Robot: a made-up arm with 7 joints.
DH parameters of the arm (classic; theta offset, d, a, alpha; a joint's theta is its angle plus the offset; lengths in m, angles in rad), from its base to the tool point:
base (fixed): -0.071 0 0 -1.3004
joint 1: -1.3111 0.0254 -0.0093 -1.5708
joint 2: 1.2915 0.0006 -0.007 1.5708
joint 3: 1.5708 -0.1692 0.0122 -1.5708
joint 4: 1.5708 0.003 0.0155 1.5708
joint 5: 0 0.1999 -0.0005 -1.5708
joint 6: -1.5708 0 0.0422 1.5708
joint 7: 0 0.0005 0 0
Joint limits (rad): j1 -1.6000..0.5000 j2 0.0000..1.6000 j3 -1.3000..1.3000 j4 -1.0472..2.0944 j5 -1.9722..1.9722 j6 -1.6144..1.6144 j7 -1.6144..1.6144
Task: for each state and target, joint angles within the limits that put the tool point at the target. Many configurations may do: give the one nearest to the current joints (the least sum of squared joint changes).
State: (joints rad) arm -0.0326 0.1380 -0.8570 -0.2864 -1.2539 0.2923 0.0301
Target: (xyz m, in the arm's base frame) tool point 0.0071 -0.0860 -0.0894
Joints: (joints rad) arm 0.2722 0.7590 -1.1621 -1.0472 -1.4056 0.5222 0.0301
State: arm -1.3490 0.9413 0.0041 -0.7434 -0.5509 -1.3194 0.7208
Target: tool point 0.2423 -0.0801 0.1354
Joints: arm -1.4996 0.4705 -0.4819 0.0437 -0.5679 -0.9840 0.7208
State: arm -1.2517 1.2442 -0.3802 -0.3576 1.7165 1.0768 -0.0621
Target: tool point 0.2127 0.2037 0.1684
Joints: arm -1.0111 1.3516 0.0783 0.2036 1.6205 1.2472 -0.0621
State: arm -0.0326 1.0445 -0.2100 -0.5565 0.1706 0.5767 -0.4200
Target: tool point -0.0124 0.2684 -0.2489
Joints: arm 0.5000 1.3050 -0.6052 0.2376 0.1136 0.7121 -0.4200
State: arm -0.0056 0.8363 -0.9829 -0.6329 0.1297 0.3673 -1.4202
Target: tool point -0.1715 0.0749 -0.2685
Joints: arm 0.5000 0.9810 -1.3000 0.0216 -0.2861 0.6831 -1.4202
